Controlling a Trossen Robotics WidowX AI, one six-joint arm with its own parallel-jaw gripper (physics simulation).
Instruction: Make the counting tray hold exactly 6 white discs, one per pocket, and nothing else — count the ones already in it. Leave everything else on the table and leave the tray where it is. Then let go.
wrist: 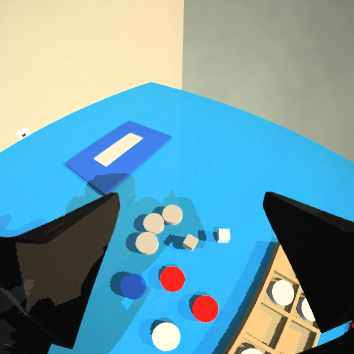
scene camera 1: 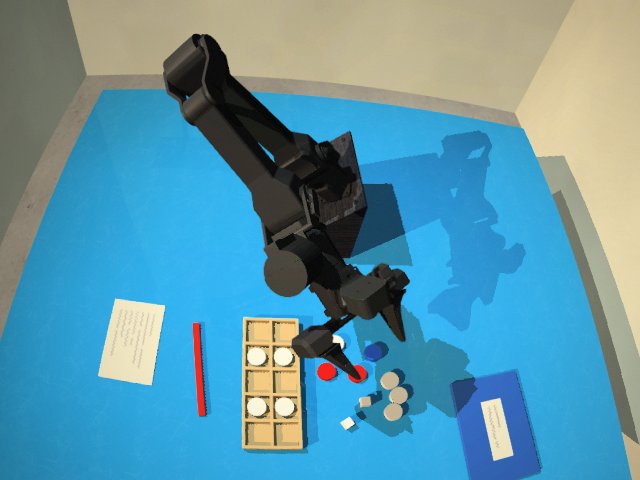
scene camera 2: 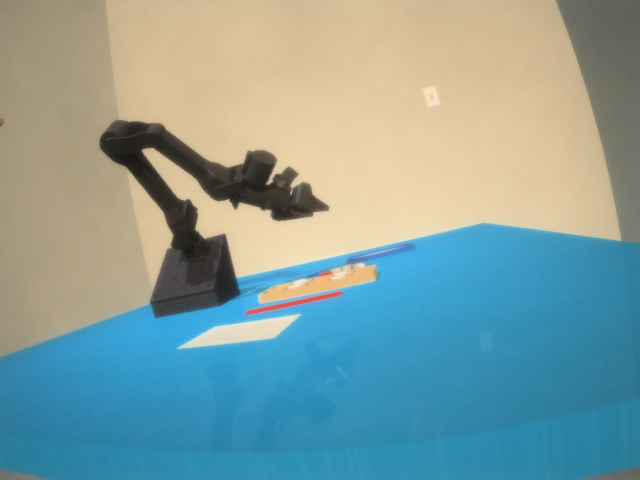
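The wooden counting tray (scene camera 1: 245, 382) (scene camera 2: 317, 290) (wrist: 255, 302) has two columns of pockets. In scene view 1, white discs fill both pockets of its second row (scene camera 1: 256, 357) (scene camera 1: 283, 357) and fourth row (scene camera 1: 256, 407) (scene camera 1: 284, 407); the other pockets are empty. A loose white disc (scene camera 1: 339, 341) (wrist: 166, 336) lies on the table right of the tray, partly hidden by the gripper in scene view 1. My gripper (scene camera 1: 381, 359) (scene camera 2: 320, 210) (wrist: 193, 199) is open and empty, high above the table, right of the tray in scene view 1.
Near the loose white disc lie red discs (scene camera 1: 326, 371) (wrist: 172, 278), a blue disc (scene camera 1: 373, 351) (wrist: 133, 286), beige discs (scene camera 1: 398, 395) (wrist: 153, 223), a beige cube (scene camera 1: 364, 401) and a white cube (scene camera 1: 347, 423). A blue book (scene camera 1: 465, 408), red bar (scene camera 1: 199, 369) and paper (scene camera 1: 131, 342) lie farther out.
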